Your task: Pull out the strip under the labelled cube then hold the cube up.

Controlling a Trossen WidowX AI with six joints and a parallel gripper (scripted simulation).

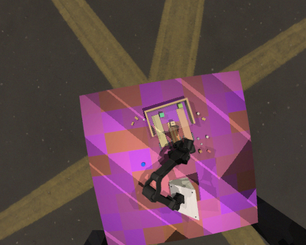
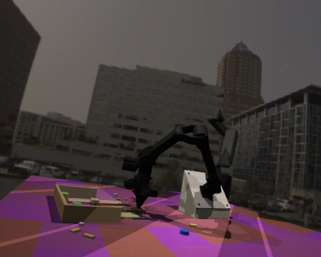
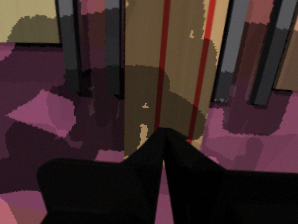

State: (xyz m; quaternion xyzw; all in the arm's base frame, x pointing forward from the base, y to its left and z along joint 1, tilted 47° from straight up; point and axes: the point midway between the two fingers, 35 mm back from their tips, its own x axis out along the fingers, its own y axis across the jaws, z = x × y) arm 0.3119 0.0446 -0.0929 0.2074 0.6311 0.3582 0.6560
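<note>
Right now the pale cube marked n is 200 mm ahead of my gripper tip, 30 mm to the left of it and 10 mm above it. Round my gripper tip: blue piece 90 mm behind, 280 mm to the left.
</note>
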